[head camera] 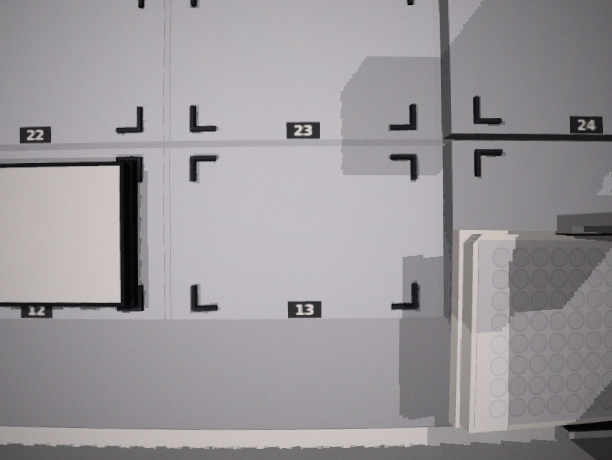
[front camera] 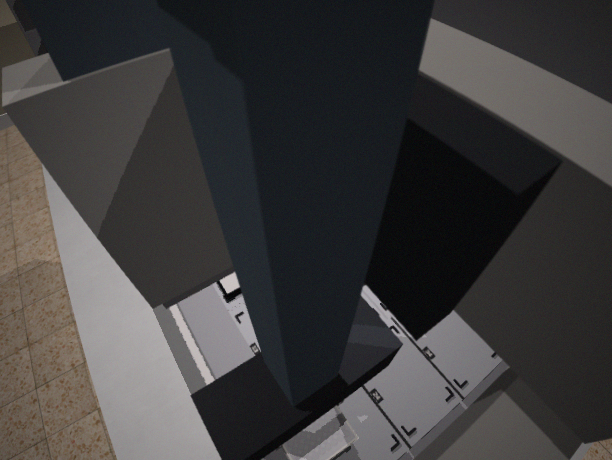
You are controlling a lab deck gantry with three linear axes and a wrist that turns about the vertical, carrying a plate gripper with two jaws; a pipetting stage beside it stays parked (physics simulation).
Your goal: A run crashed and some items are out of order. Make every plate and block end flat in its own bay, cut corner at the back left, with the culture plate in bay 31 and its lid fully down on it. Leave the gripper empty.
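Places are measured from the robot's base along level axes (x ahead, y left, z up), in millimetres.
Where they show: gripper, fingertip midpoint: (head camera: 595, 327).
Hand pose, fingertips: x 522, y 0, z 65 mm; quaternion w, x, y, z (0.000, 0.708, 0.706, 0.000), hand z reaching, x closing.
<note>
Each offset is from my fingertips to the centre of the thing. "spot": to the spot under its first point.
A pale plate with rows of round wells {spot: 28 mm back, 12 mm right, 8 mm up} (head camera: 545, 360) (front camera: 322, 437) is at the lower right of the head view, above the deck to the right of bay 13. Its upper left corner looks cut; its right part is outside that view. My gripper (head camera: 586, 331) is shut on it, with dark jaw parts at its upper and lower sides. In the front view the gripper's dark body hides most of the jaws. A black-edged plate with a white top {294 mm back, 43 mm left, 58 mm down} (head camera: 60, 235) (front camera: 231, 284) sits in bay 12, partly shown. Bay 31 and a separate lid do not show.
Bays 13 {spot: 130 mm back, 3 mm right, 65 mm down} (head camera: 304, 309), 23 (head camera: 303, 130), 22 (head camera: 35, 135) and 24 {spot: 34 mm ahead, 104 mm left, 50 mm down} (head camera: 586, 125) show their number labels and black corner marks. The dark vertical column (front camera: 310, 200) hides much of the deck in the front view. Grey housings flank it. Shadows cross the deck.
</note>
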